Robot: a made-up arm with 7 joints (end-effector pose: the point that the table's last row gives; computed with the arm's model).
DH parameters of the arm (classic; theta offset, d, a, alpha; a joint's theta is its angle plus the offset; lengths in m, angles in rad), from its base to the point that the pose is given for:
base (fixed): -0.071 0 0 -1.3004
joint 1: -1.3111 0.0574 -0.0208 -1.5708
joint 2: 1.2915 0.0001 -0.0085 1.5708
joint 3: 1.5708 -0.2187 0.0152 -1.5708
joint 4: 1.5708 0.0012 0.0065 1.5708
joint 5: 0 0.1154 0 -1.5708
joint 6: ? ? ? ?
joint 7: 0 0 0 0
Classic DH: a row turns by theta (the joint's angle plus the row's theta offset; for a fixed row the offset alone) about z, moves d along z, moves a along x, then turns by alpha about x.
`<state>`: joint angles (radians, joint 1 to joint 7).
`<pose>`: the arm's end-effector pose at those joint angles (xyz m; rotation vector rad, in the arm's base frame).
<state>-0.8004 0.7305 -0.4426 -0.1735 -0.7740 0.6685 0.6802</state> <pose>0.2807 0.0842 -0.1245 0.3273 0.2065 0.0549</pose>
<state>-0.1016 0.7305 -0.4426 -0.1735 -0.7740 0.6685 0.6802</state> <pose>0.1246 0.1333 -0.2610 0.3652 0.9027 0.1338</pose>
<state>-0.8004 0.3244 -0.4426 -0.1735 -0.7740 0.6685 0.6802</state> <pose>0.2654 -0.0134 -0.1372 0.0068 0.2571 -0.1916</pose>
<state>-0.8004 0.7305 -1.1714 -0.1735 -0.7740 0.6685 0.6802</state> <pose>0.1993 0.0451 -0.2271 0.7477 0.5466 -0.4379</pose>
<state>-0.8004 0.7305 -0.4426 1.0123 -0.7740 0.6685 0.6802</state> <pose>0.2632 0.2366 -0.2450 0.4716 1.0742 0.8577</pose>
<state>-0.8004 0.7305 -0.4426 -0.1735 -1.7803 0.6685 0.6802</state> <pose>0.2524 0.0568 -0.1101 -0.3805 0.7555 -0.4160</pose>
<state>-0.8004 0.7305 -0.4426 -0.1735 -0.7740 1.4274 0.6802</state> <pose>0.2557 0.1095 -0.1624 0.7848 0.8110 0.1019</pose>
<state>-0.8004 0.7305 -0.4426 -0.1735 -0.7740 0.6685 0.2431</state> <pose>0.2807 0.0842 -0.1245 0.2764 0.2741 -0.3767</pose>
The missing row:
joint 6: -1.5708 0 0.0702 1.5708
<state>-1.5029 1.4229 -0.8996 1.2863 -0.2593 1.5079 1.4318</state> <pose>0.1641 0.3818 0.0311 -1.4759 -1.2026 -2.3528</pose>
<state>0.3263 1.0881 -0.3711 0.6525 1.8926 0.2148 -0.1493</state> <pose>0.0016 0.3481 -0.2308 -2.4757 -0.9390 1.2843</pose>
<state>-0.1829 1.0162 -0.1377 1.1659 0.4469 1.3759 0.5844</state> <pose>0.0146 0.3894 -0.1663 -1.9566 -1.9617 -1.3482</pose>
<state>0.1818 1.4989 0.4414 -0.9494 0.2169 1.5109 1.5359</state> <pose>0.1313 0.2379 0.0155 1.5960 -0.9786 1.8042</pose>
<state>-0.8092 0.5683 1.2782 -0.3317 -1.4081 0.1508 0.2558</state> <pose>0.1415 0.2871 0.0056 -0.9924 -1.3973 0.2865</pose>
